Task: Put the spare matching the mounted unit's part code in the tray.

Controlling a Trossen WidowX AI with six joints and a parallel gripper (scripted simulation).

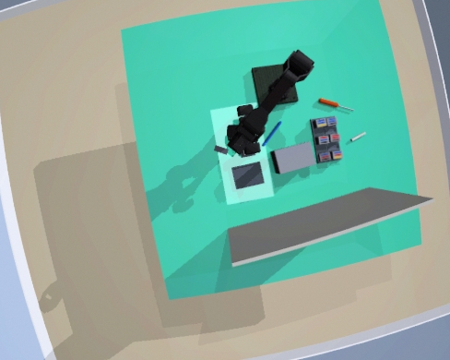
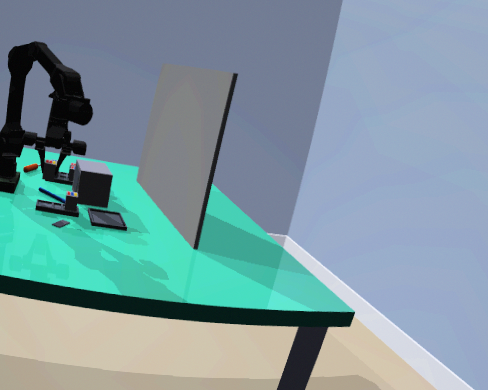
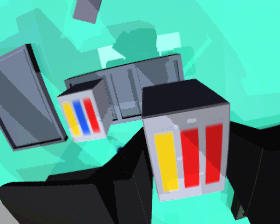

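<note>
My gripper tip is now 18 cm short of the flat tray, 9 cm above it and 2 cm to the right of it. The rest, counted from my gripper tip: spare block (2 cm above); then grey box (21 cm to the left, 10 cm ahead, 4 cm below); then blue pen (12 cm to the left, 9 cm below).
</note>
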